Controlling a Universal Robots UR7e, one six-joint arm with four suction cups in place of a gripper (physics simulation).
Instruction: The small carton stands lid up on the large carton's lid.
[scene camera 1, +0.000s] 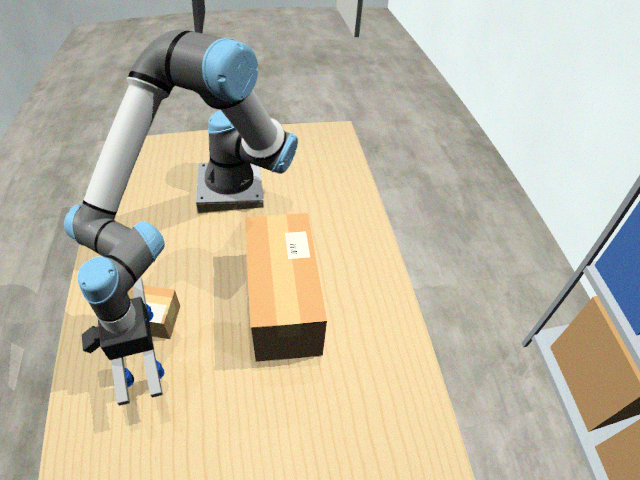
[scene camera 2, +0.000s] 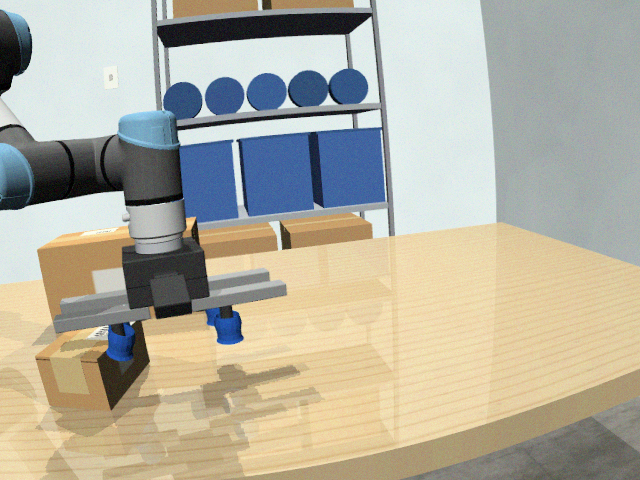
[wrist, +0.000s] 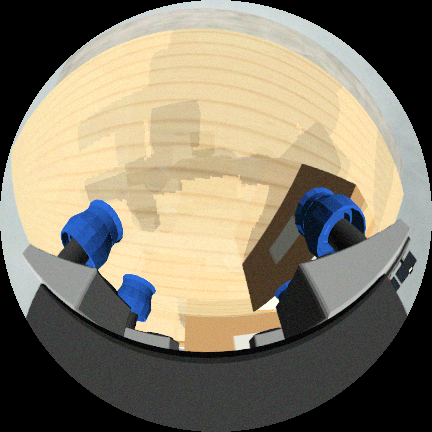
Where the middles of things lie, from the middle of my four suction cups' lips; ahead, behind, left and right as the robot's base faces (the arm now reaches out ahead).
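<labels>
Small carton (scene camera 2: 76, 372): 12 cm behind my suction cup and 4 cm below it. Large carton (scene camera 1: 288, 320): 34 cm to the left of my suction cup and 14 cm behind it. Going by their middles, of the things named here the small carton is the nearest to my suction cup.
</labels>
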